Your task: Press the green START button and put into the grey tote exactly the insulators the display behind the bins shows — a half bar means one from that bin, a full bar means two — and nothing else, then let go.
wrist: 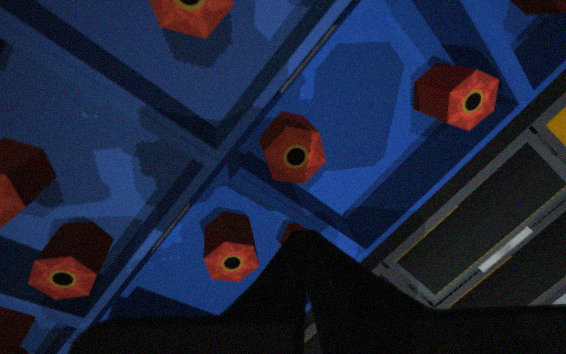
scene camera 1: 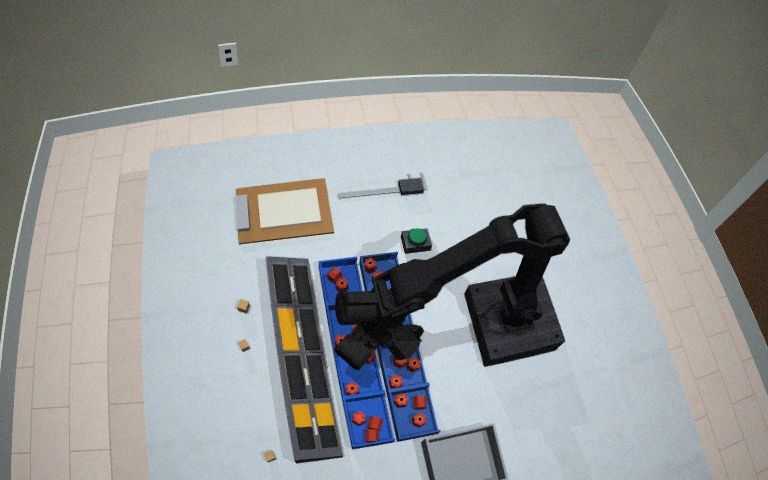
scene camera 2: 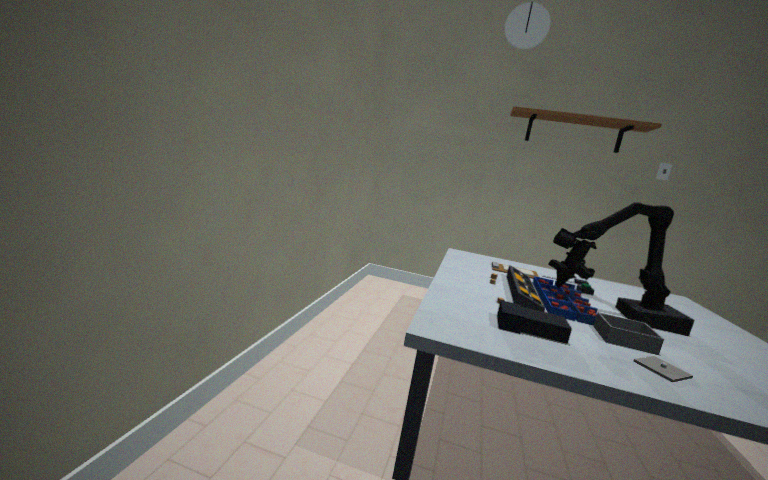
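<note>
My gripper [scene camera 1: 378, 350] [scene camera 2: 568, 275] [wrist: 303, 241] is shut with nothing between its fingers. It hangs low over the middle of the two rows of blue bins [scene camera 1: 367, 378] [scene camera 2: 563, 305]. In the wrist view, red hexagonal insulators lie in the bins just ahead of the fingertips: one [wrist: 293, 152] in the middle and one [wrist: 230, 251] to the lower left. More insulators [scene camera 1: 414, 364] lie in the other bins. The display [scene camera 2: 525, 290] beside the bins shows a yellow half bar [scene camera 1: 287, 329] and a yellow full bar [scene camera 1: 313, 415]. The green START button [scene camera 1: 417, 236] is behind the bins. The grey tote [scene camera 1: 463, 454] is empty.
The arm's black base [scene camera 1: 515, 319] stands right of the bins. A brown board with a white sheet [scene camera 1: 284, 210] and a grey tool [scene camera 1: 411, 186] lie at the back. Small wooden cubes [scene camera 1: 243, 305] lie left of the display. A dark block [scene camera 2: 532, 321] sits near the table edge.
</note>
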